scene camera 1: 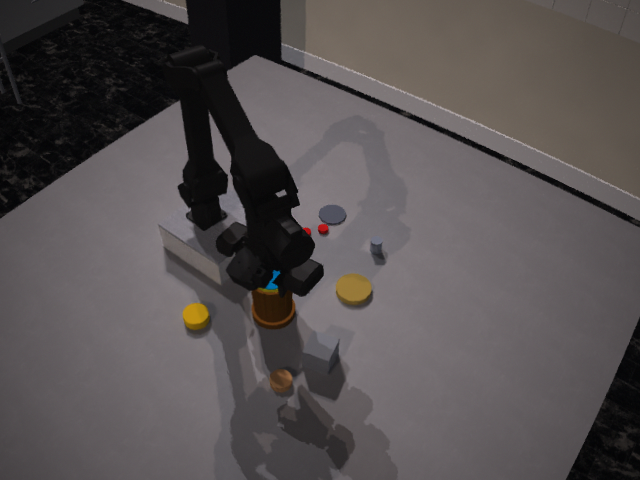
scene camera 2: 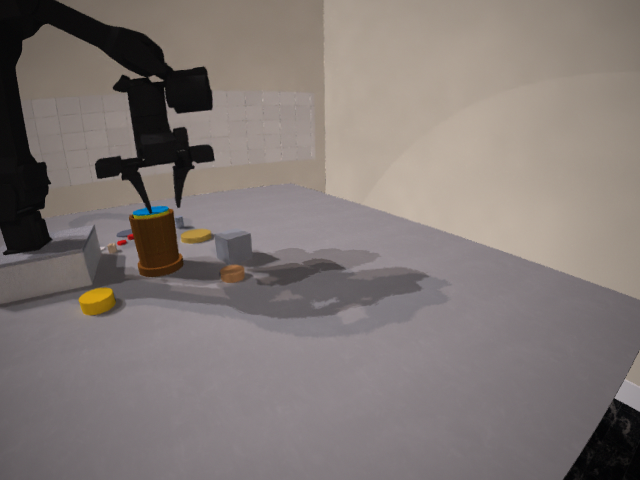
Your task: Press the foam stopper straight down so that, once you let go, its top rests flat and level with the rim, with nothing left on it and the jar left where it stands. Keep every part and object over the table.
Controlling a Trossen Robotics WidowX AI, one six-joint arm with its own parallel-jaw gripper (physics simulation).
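The brown ribbed jar (scene camera 1: 273, 308) (scene camera 2: 156, 243) stands upright on its wider base. The foam stopper (scene camera 1: 272, 281) (scene camera 2: 160, 211) sits in its mouth, with a blue top and a yellow band that shows a little above the rim in scene camera 2. My gripper (scene camera 2: 163, 208) points down over the jar, open, with nothing between the fingers. In scene camera 2 one fingertip overlaps the blue top and the other is near the jar's right edge, slightly higher; whether either touches cannot be told. In scene camera 1 the gripper body hides part of the stopper and the fingertips.
A grey block (scene camera 1: 321, 351) (scene camera 2: 233, 246) and an orange disc (scene camera 1: 280, 380) (scene camera 2: 232, 273) lie near the jar. A bright yellow disc (scene camera 1: 195, 316) (scene camera 2: 97, 301), a dull yellow disc (scene camera 1: 353, 288) (scene camera 2: 196, 236) and a small grey cylinder (scene camera 1: 376, 245) stand around. The arm's pale base box (scene camera 1: 191, 255) (scene camera 2: 46, 273) is close.
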